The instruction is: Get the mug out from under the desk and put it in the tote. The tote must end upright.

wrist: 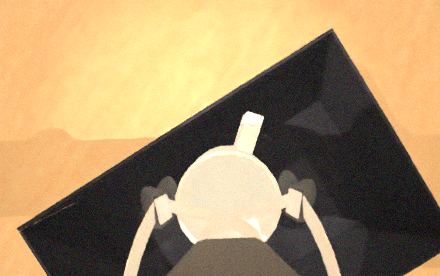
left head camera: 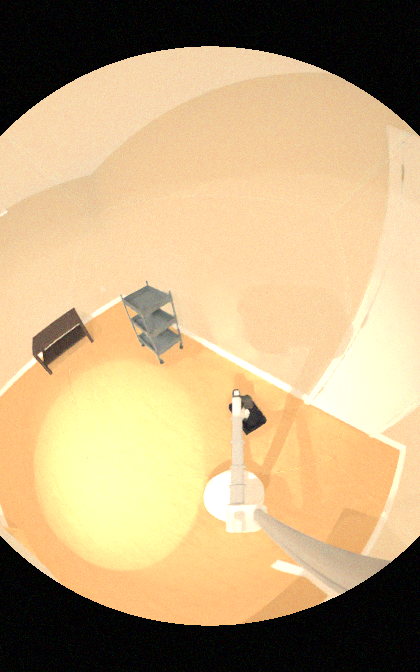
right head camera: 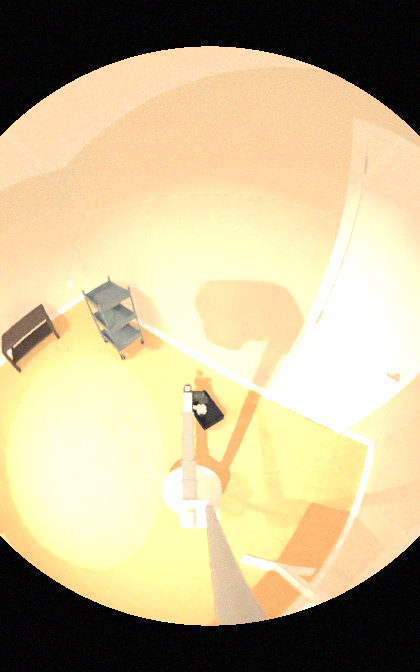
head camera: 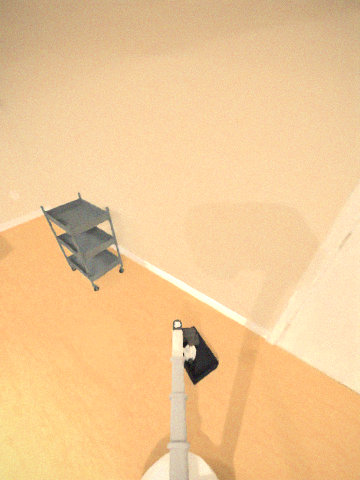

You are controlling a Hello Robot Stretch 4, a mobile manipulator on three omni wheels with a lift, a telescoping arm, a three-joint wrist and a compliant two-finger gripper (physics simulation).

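Places are measured from the robot's base along level axes (x ahead, y left, z up), in millimetres.
Where they show: gripper, fingertip midpoint: [wrist: 227, 189] [left head camera: 243, 414] [head camera: 189, 353].
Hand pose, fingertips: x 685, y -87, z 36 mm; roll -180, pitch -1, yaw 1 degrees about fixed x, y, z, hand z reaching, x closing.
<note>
Each offset is from my fingertips to the centre of the thing. "pt": to the spot under its first point.
The white mug @(dx +5, dy +12, dz +8 mm) [wrist: 228, 182] [head camera: 189, 353] [right head camera: 201, 409] is between the two fingertips of my gripper [wrist: 227, 189], which is shut on its sides. The mug's round opening faces the wrist camera, and its handle points to the top of the wrist view. The black tote @(dx +6, dy -30, dz -14 mm) [wrist: 371, 102] [head camera: 206, 367] [left head camera: 257, 421] [right head camera: 214, 416] stands upright on the floor, open side up. In the wrist view the mug lies wholly within the tote's outline, nearer its upper left side wall. How far the mug's base is from the tote's floor is hidden.
A grey three-shelf cart @(pt dx +880, dy +920, dz +599 mm) [head camera: 80, 217] [left head camera: 148, 298] [right head camera: 108, 295] stands near the wall, left of the tote. The dark brown desk [left head camera: 59, 330] [right head camera: 29, 324] stands farther left by the wall. A white skirting board runs behind the tote.
</note>
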